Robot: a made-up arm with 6 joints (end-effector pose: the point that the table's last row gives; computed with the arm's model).
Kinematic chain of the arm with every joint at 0, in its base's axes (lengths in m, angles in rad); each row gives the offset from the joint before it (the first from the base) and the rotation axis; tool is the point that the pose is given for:
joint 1: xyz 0 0 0.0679 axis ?
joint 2: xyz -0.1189 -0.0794 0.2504 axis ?
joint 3: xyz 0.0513 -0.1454 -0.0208 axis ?
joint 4: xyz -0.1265 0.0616 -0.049 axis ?
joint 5: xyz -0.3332 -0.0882 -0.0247 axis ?
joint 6: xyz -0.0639 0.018 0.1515 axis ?
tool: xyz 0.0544 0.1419 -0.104
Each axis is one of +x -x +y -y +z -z.
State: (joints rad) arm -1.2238 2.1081 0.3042 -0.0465 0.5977 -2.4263
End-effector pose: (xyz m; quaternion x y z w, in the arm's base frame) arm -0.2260 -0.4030 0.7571 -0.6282 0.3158 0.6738 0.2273
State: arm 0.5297 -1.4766 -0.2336 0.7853 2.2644 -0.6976
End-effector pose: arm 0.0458 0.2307 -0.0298 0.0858 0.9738 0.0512 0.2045
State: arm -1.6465 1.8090 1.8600 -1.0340 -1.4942 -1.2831
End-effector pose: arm -0.1863 0.0707 0.4825 -0.9470 0.2126 0.0093 0.2407
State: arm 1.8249 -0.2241 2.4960 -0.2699 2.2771 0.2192
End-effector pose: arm 0.3100 -0.4764 0.2867 0.5181 0.2597 -0.4703 0.6655
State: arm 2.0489 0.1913 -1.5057 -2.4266 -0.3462 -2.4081
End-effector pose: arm -0.0296 0.0395 0.2910 -0.7562 0.4207 0.0469 0.4990
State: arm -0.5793 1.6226 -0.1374 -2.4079 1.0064 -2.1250
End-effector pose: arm -0.3058 -0.4179 -0.1060 -0.7749 -0.0921 -0.1578 0.6052
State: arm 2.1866 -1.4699 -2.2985 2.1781 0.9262 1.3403
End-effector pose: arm 0.3741 0.4486 0.2903 0.1562 0.1241 -0.9482 0.2472
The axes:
joint 1: +z
joint 2: +y
joint 3: +x
joint 4: -z
joint 5: -y
joint 6: -x

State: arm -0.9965 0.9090 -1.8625 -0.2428 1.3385 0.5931
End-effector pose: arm -0.4324 0.1163 0.6398 -0.5074 -0.0074 0.3865 0.7701
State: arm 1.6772 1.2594 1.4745 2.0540 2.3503 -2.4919
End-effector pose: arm -0.1830 0.4158 0.4163 0.3132 0.2170 0.4132 0.8271
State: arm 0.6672 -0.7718 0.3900 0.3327 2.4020 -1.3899
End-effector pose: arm -0.3901 -0.1246 -0.1814 -0.3152 0.8473 -0.4053 0.1357
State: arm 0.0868 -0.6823 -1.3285 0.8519 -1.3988 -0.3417
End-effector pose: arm -0.0168 -0.1999 -0.0337 0.1303 -0.0921 -0.6084 0.7774
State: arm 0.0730 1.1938 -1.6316 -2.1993 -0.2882 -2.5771
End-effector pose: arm -0.0257 0.0081 0.1596 0.2399 -0.8499 0.4690 0.0120
